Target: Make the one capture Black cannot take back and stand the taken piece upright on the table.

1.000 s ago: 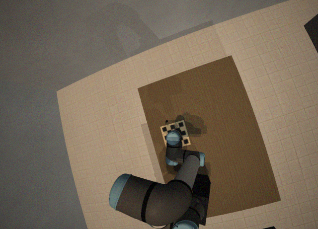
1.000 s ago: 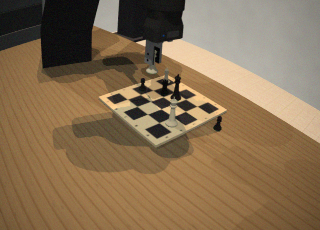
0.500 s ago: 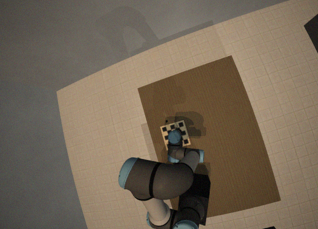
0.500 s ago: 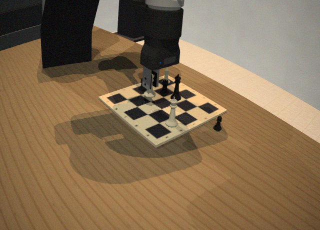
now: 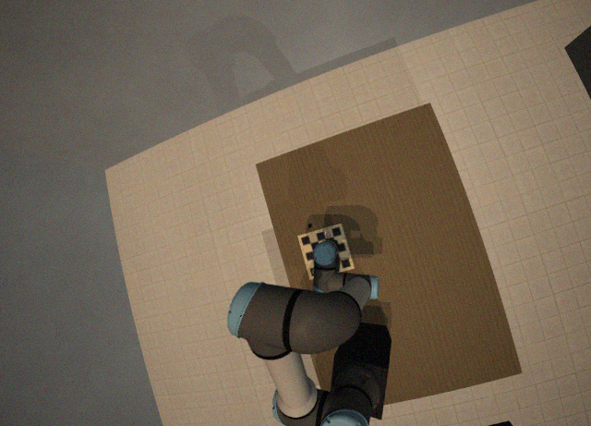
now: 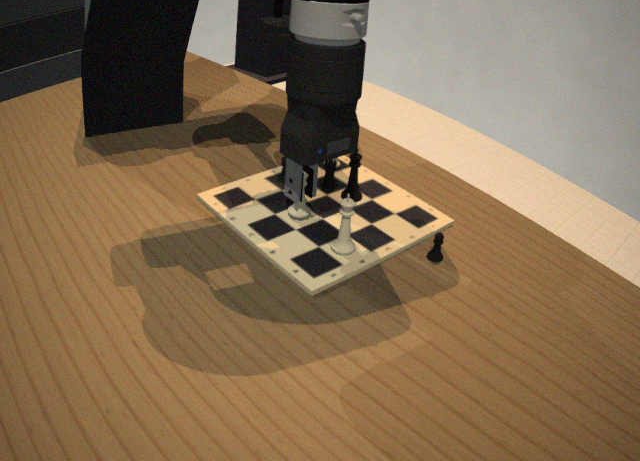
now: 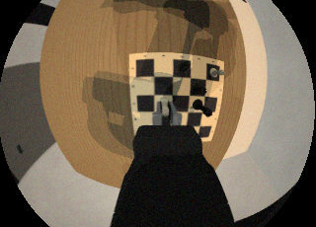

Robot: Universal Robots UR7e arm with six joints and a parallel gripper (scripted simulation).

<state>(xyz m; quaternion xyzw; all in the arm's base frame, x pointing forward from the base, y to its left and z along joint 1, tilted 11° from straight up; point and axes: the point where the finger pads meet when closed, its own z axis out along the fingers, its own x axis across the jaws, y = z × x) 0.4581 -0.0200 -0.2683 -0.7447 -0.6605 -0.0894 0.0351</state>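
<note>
The white queen is 1 cm below my hand. From my hand the other things lie so: white king: 7 cm ahead, 1 cm to the right, 1 cm below; then chessboard: 5 cm below, 4 cm to the left, 1 cm ahead; then tall black piece: 8 cm to the left, 1 cm below, 1 cm ahead.
</note>
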